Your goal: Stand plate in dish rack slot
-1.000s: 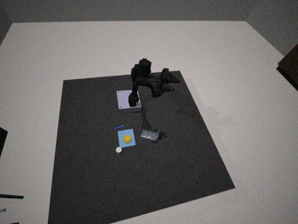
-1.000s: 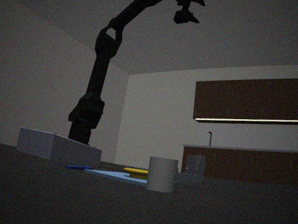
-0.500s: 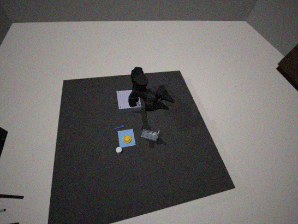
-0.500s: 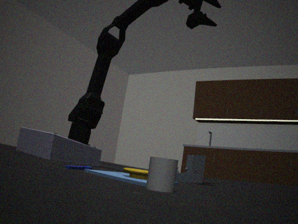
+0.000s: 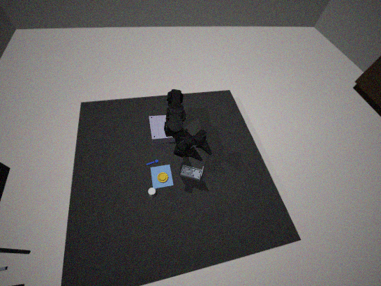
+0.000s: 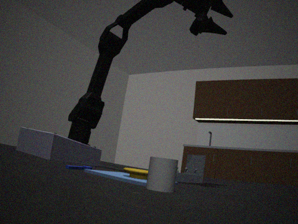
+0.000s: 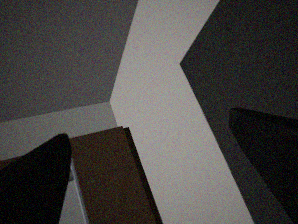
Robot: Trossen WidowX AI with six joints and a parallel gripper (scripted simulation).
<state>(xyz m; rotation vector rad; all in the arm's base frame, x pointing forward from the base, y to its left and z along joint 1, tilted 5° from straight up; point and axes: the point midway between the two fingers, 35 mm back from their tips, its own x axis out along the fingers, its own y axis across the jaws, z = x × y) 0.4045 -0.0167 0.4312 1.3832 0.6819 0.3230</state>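
My gripper tip is now 15 cm past the yellow plate, 16 cm to the left of it and 45 cm above it. The rest, counted from my gripper tip: white cup (7 cm behind, 25 cm to the right, 44 cm below); grey dish rack (13 cm behind, 3 cm to the left, 44 cm below); light blue square mat (16 cm behind, 17 cm to the right, 46 cm below).
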